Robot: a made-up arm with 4 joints. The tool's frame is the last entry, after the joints.
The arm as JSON. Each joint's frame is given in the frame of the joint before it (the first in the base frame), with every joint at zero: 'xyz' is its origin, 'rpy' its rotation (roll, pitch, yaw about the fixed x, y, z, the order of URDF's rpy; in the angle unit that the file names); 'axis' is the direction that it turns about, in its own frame. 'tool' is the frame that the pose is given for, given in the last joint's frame.
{
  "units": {
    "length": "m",
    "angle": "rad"
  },
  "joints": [
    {
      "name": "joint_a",
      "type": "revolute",
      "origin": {
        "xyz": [
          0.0,
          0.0,
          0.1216
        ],
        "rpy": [
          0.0,
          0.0,
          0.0
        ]
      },
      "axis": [
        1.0,
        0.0,
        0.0
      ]
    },
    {
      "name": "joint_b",
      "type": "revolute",
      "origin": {
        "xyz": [
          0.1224,
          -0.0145,
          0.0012
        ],
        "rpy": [
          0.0,
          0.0,
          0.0
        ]
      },
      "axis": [
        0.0,
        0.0,
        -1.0
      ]
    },
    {
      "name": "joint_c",
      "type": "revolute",
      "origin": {
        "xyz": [
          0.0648,
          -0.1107,
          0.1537
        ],
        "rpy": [
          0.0,
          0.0,
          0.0
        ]
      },
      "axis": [
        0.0,
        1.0,
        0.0
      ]
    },
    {
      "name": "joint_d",
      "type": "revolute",
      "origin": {
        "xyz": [
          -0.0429,
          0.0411,
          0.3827
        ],
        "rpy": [
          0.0,
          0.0,
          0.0
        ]
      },
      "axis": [
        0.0,
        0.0,
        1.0
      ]
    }
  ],
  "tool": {
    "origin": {
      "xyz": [
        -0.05,
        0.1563,
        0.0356
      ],
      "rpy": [
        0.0,
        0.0,
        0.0
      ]
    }
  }
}
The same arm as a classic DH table. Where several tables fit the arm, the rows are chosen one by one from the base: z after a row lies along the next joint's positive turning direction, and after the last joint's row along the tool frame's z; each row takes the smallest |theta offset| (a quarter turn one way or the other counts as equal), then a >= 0, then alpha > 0; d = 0 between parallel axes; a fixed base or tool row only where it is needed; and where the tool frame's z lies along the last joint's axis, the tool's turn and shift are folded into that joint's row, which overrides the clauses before.
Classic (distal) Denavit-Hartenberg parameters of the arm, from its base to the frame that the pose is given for. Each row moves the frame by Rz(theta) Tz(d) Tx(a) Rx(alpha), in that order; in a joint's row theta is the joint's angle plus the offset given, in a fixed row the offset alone. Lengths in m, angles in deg.
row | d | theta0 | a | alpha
base (fixed) | 0.1216 | 90.00 | 0.0000 | 90.00
joint_a | 0.1224 | 0.00 | -0.0145 | 90.00
joint_b | -0.1549 | 90.00 | 0.0648 | 90.00
joint_c | -0.0696 | 0.00 | -0.0429 | 90.00
joint_d | 0.0000 | -72.26 | -0.1641 | 0.00
tool (fixed) | 0.4183 | 72.26 | 0.0000 | 0.00

